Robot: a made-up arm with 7 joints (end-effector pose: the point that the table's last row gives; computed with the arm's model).
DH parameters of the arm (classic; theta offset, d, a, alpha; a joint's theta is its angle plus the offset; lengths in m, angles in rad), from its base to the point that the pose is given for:
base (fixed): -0.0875 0 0.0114 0
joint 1: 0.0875 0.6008 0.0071 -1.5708
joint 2: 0 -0.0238 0.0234 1.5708
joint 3: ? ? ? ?
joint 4: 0 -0.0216 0.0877 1.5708
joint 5: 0 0.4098 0.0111 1.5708
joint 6: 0 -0.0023 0.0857 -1.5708
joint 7: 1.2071 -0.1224 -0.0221 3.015
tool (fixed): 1.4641 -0.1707 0 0
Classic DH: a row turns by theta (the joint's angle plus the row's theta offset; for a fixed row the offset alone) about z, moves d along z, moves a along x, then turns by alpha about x.
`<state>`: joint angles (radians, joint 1 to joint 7).
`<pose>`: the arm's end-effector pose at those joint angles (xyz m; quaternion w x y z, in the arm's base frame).
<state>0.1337 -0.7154 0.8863 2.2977 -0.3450 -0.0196 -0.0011</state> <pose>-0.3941 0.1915 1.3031 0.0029 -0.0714 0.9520 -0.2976</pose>
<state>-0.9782 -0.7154 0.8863 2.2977 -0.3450 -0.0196 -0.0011</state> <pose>0.0043 0.4478 1.3031 0.1546 -0.4418 -0.8463 0.2543</pose>
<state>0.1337 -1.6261 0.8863 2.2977 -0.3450 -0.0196 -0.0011</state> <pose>-0.7970 0.1373 0.7287 0.4217 0.0658 0.8712 -0.2425</pose>
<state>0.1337 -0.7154 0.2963 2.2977 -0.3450 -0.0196 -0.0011</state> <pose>-0.2840 0.0774 1.3847 0.0733 -0.1336 -0.9829 0.1036</pose>
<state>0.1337 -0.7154 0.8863 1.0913 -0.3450 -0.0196 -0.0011</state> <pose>0.0116 0.4277 1.0281 0.4066 -0.1220 -0.6934 0.5822</pose>
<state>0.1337 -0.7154 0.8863 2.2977 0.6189 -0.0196 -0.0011</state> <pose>-0.3514 0.1550 1.3366 0.1392 0.4992 -0.7960 0.3127</pose>
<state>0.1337 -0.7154 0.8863 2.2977 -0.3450 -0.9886 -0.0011</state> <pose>-0.3947 0.1482 1.2490 0.4165 -0.2174 0.8747 -0.1193</pose>
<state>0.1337 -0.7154 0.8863 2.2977 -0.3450 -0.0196 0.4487</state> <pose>-0.4058 0.1960 1.2976 0.0639 0.2792 -0.9039 0.3176</pose>
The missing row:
joint 3: 0 0.3669 0.0607 1.5708
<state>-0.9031 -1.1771 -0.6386 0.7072 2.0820 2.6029 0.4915</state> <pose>-0.1480 -0.1585 1.0400 0.5647 0.7115 -0.2940 0.2975</pose>
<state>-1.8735 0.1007 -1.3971 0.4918 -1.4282 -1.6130 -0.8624</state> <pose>-0.3540 -0.0651 0.6953 0.6900 -0.7010 0.1386 -0.1154</pose>
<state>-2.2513 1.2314 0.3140 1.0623 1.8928 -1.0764 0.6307</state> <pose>-0.2080 -0.3401 0.2648 0.4942 0.3156 -0.1718 0.7916</pose>
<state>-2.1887 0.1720 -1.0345 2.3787 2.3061 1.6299 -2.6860</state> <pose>-0.4526 -0.1631 1.3480 0.4795 -0.8400 0.0838 0.2398</pose>
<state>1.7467 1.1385 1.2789 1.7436 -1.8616 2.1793 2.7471</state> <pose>-0.5371 0.5304 0.6240 0.8728 0.1948 -0.4168 0.1628</pose>
